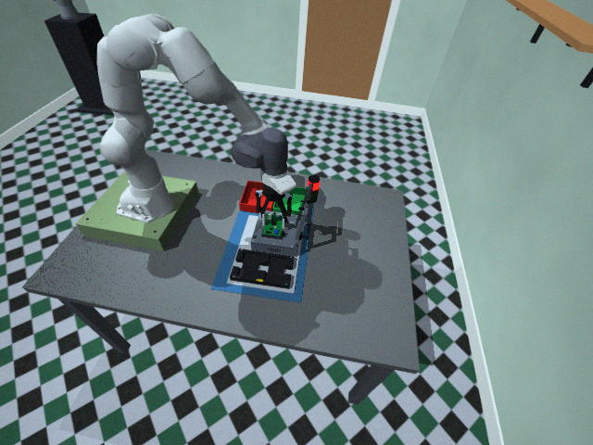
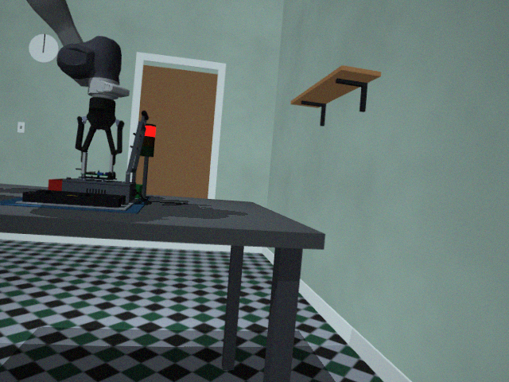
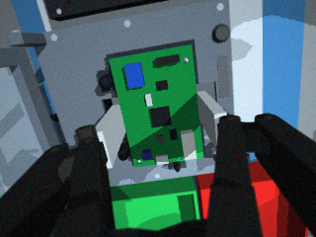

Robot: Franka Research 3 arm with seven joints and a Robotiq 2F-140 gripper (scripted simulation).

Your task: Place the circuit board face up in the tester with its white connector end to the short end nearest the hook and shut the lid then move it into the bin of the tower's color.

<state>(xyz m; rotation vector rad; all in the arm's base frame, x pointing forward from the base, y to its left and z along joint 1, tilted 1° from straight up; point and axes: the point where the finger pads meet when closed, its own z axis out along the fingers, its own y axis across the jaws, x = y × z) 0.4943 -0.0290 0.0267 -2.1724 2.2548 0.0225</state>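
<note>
My hand is 30 mm above the tester plate, 10 mm to the right of it and 10 mm short of it. From my hand the other things lie so: tester lid (110 mm ahead, 80 mm above); black latch hook (60 mm to the left, 60 mm behind, 20 mm below); green circuit board (20 mm below).
</note>
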